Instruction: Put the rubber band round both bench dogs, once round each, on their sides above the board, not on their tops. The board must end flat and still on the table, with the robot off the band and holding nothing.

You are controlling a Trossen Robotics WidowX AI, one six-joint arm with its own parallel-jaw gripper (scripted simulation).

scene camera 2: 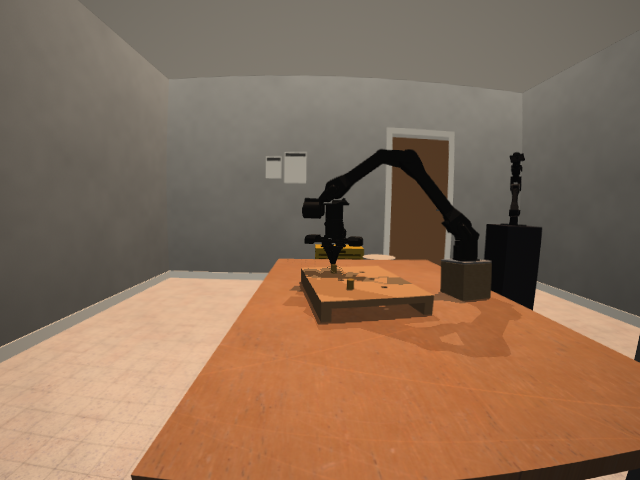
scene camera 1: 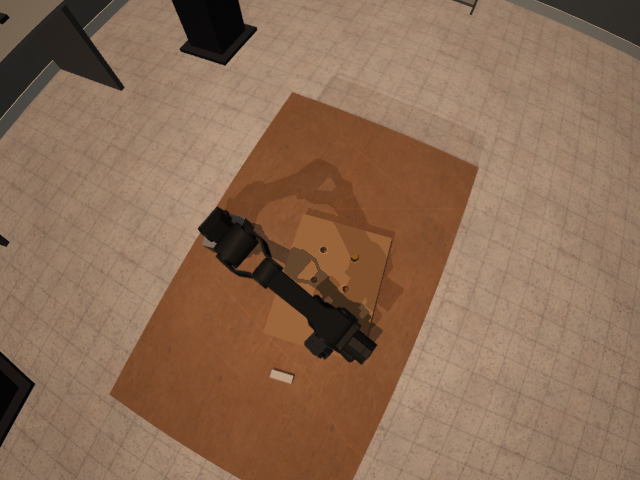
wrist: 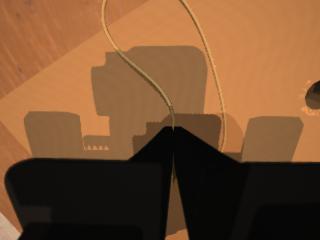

Labels:
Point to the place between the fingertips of my gripper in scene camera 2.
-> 333, 266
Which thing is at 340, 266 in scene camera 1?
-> A wooden board.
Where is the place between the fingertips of my gripper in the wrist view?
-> At 172, 134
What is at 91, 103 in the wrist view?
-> A wooden board.

